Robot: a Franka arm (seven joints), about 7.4 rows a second.
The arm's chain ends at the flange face. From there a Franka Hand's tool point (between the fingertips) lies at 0.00 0.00 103.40 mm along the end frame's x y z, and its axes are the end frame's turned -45 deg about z.
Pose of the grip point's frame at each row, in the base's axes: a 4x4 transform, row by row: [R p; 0 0 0 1], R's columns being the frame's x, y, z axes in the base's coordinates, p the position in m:
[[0.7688 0.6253 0.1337 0.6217], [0.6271 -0.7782 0.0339 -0.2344], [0.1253 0.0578 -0.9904 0.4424], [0 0 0 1]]
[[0.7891 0.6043 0.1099 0.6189], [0.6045 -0.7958 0.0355 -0.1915], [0.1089 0.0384 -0.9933 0.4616], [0 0 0 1]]
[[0.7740 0.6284 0.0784 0.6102], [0.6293 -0.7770 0.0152 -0.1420], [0.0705 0.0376 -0.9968 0.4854], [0 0 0 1]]
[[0.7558 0.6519 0.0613 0.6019], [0.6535 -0.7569 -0.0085 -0.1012], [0.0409 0.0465 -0.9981 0.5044], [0 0 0 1]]
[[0.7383 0.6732 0.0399 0.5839], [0.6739 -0.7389 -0.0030 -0.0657], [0.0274 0.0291 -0.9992 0.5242], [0 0 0 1]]
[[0.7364 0.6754 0.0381 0.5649], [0.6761 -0.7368 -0.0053 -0.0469], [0.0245 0.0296 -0.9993 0.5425], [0 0 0 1]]
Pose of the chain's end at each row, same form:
[[0.9858 -0.1015 0.1337 0.6079], [-0.1068 -0.9937 0.0339 -0.2379], [0.1295 -0.0477 -0.9904 0.5448], [0 0 0 1]]
[[0.9853 -0.1307 0.1099 0.6075], [-0.1353 -0.9902 0.0355 -0.1952], [0.1042 -0.0499 -0.9933 0.5643], [0 0 0 1]]
[[0.9916 -0.1030 0.0784 0.6021], [-0.1044 -0.9944 0.0152 -0.1436], [0.0764 -0.0233 -0.9968 0.5885], [0 0 0 1]]
[[0.9954 -0.0735 0.0613 0.5956], [-0.0731 -0.9973 -0.0085 -0.1003], [0.0618 0.0040 -0.9981 0.6076], [0 0 0 1]]
[[0.9981 -0.0460 0.0399 0.5798], [-0.0460 -0.9990 -0.0030 -0.0654], [0.0400 0.0012 -0.9992 0.6275], [0 0 0 1]]
[[0.9983 -0.0431 0.0381 0.5610], [-0.0429 -0.9991 -0.0053 -0.0464], [0.0383 0.0036 -0.9993 0.6458], [0 0 0 1]]

